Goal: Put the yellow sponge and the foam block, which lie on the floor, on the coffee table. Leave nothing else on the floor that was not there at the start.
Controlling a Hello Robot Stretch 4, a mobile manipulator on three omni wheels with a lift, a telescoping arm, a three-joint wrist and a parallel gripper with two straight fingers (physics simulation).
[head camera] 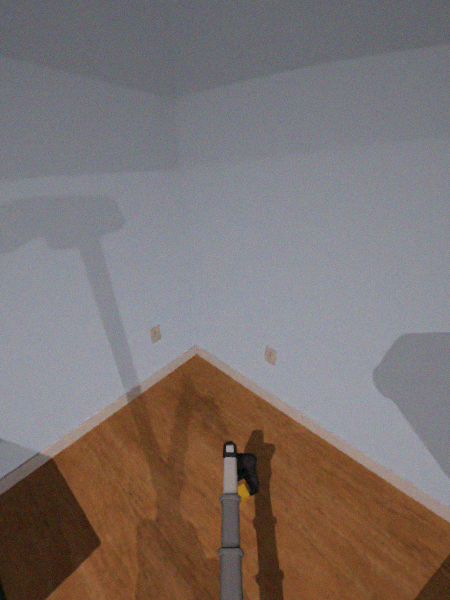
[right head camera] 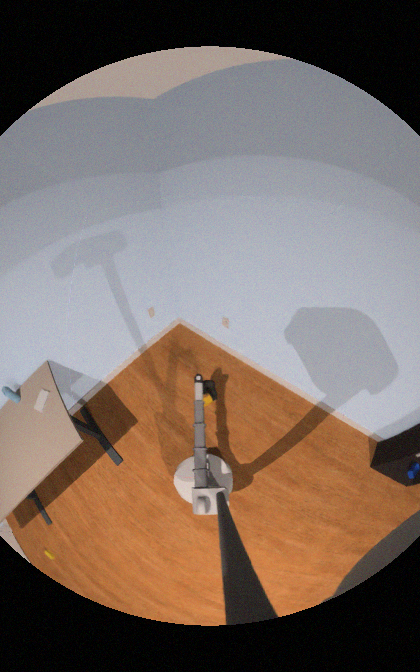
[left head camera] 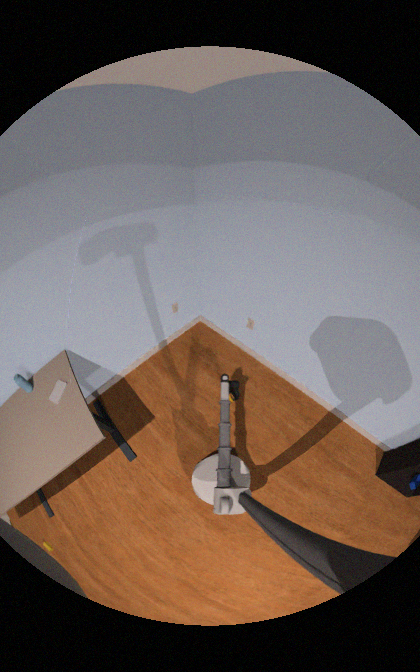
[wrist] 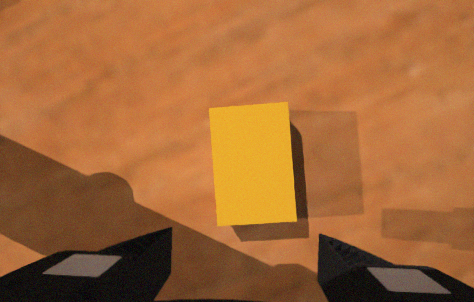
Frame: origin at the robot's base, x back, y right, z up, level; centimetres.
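Where they show: gripper, between the fingertips: (wrist: 244, 253).
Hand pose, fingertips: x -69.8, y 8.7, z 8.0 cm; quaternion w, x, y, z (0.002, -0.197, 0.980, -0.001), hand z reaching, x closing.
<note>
After its pixels a point has its place.
A yellow-orange rectangular block (head camera: 243, 491) {x -69.3, y 6.6, z 1.8 cm} (left head camera: 231, 398) (right head camera: 207, 400) (wrist: 253, 165) {x -68.4, y 4.4, z 1.7 cm} lies flat on the floor below the wrist; whether it is the sponge or the foam block I cannot tell. My gripper (head camera: 251, 483) {x -69.8, y 8.7, z 8.0 cm} (left head camera: 235, 392) (right head camera: 211, 393) (wrist: 244, 253) {x -69.8, y 8.7, z 8.0 cm} is open and empty. In the wrist view its fingers stand wide apart at the lower edge, with the block ahead of the gap and apart from both. A small yellow piece (left head camera: 47, 546) (right head camera: 49, 554) lies on the floor at the lower left. A beige-topped table (left head camera: 50, 440) (right head camera: 35, 445) with dark legs stands at the left.
A blue-grey object (left head camera: 23, 382) (right head camera: 11, 394) and a white flat piece (left head camera: 58, 391) (right head camera: 42, 400) are at the table's far end. A dark cabinet or box (left head camera: 395, 467) (right head camera: 392, 457) with a blue item stands at the right. Two walls meet in a corner beyond the gripper.
</note>
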